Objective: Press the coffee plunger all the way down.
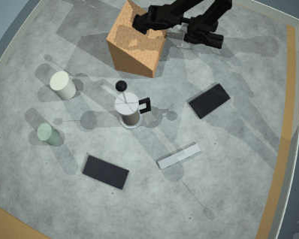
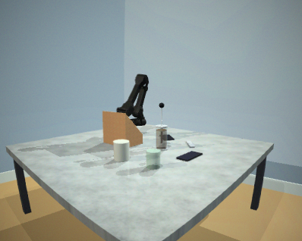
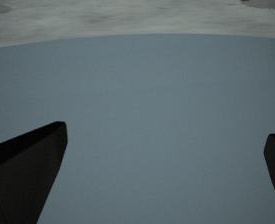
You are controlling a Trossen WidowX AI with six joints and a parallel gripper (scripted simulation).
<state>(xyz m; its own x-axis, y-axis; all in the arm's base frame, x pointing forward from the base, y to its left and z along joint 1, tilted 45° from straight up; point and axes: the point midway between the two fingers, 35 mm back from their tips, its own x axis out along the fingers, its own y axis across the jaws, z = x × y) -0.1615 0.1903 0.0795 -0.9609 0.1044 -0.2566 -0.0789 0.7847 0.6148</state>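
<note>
Now: the coffee press 500 mm ahead of my gripper tip, 140 mm to the right of it and 60 mm above it. The rest, counted from my gripper tip: green cylinder (650 mm ahead, 430 mm to the right, 30 mm below); cream cylinder (460 mm ahead, 440 mm to the right, 20 mm below).
</note>
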